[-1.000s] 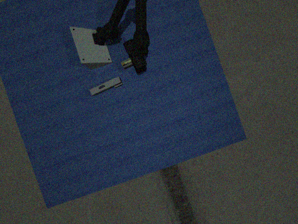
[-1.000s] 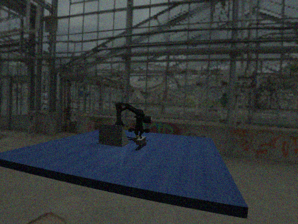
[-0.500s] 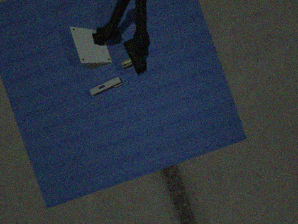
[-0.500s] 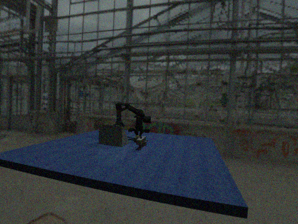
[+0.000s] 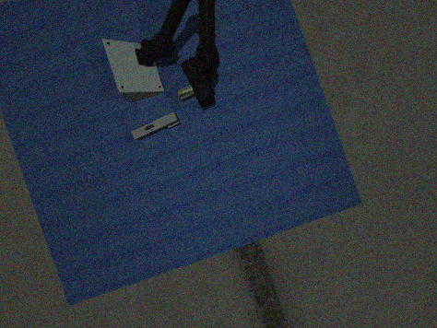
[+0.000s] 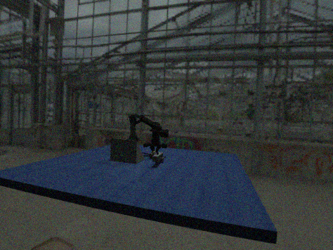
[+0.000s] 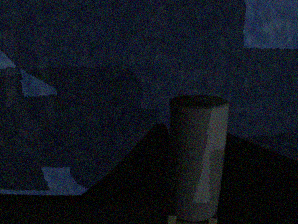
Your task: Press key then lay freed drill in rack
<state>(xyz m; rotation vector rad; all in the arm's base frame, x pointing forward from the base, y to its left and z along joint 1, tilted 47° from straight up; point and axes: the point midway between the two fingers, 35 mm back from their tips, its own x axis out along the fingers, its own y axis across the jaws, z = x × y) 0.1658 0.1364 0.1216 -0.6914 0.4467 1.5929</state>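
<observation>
Right now the drill is 4 cm to the right of my gripper tip and 4 cm above it. Round my gripper tip: long grey block 21 cm to the right, 11 cm ahead, 4 cm above.
</observation>
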